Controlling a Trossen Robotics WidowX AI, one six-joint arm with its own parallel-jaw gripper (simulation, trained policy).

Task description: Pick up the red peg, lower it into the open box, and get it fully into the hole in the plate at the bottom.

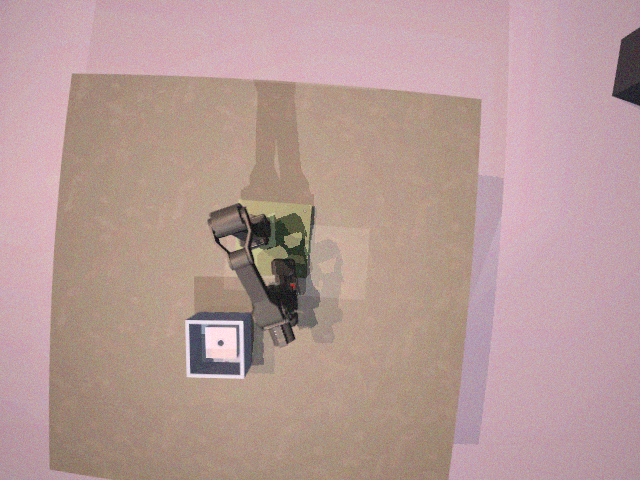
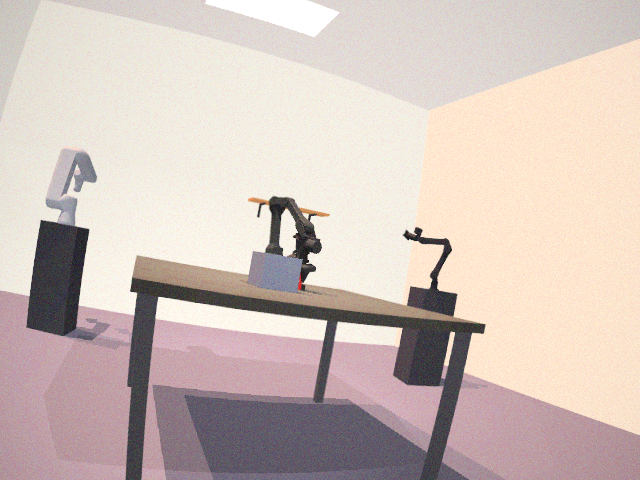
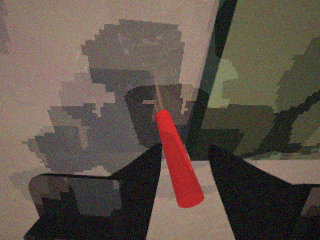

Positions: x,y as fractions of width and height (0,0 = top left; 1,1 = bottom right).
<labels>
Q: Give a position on a plate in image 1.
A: At 0.34,0.73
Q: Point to a red peg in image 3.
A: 0.59,0.80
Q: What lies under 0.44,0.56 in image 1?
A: My gripper.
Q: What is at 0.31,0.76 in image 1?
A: A box.
</labels>
